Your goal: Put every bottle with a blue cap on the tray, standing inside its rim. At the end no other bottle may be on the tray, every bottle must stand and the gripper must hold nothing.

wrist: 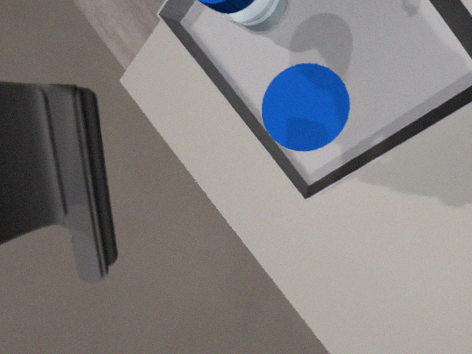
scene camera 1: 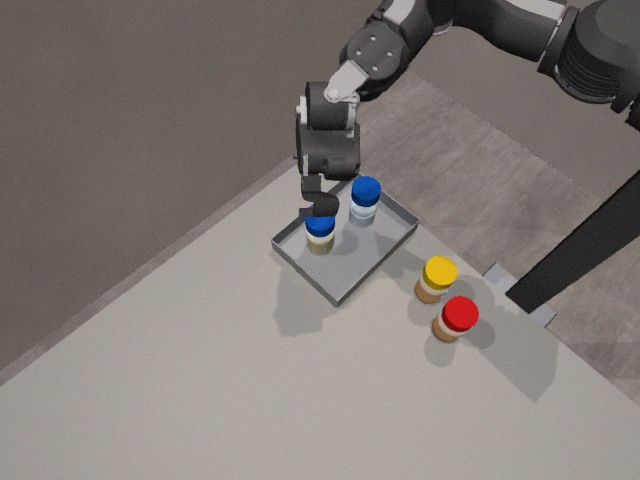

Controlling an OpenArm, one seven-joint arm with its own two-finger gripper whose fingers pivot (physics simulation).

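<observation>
My gripper (scene camera 1: 316, 209) is open and empty, raised above the left part of the tray; one finger shows at the left of the wrist view. A blue-capped bottle with pale yellow contents (scene camera 1: 320, 240) (wrist: 306, 107) stands upright inside the rim near the left corner of the tray (scene camera 1: 337, 299) (wrist: 390, 143), below and beside the fingers. A second blue-capped bottle, clear and whitish (scene camera 1: 362, 211) (wrist: 257, 15), stands upright inside the rim at the tray's back. A yellow-capped bottle (scene camera 1: 435, 279) and a red-capped bottle (scene camera 1: 454, 319) stand upright on the table, outside the tray.
The pale table (scene camera 1: 206, 361) (wrist: 350, 275) ends close behind the tray. The yellow-capped and red-capped bottles stand close together near the table's right edge. A dark post (scene camera 1: 573, 248) rises beyond that edge. The arm reaches in from the upper right.
</observation>
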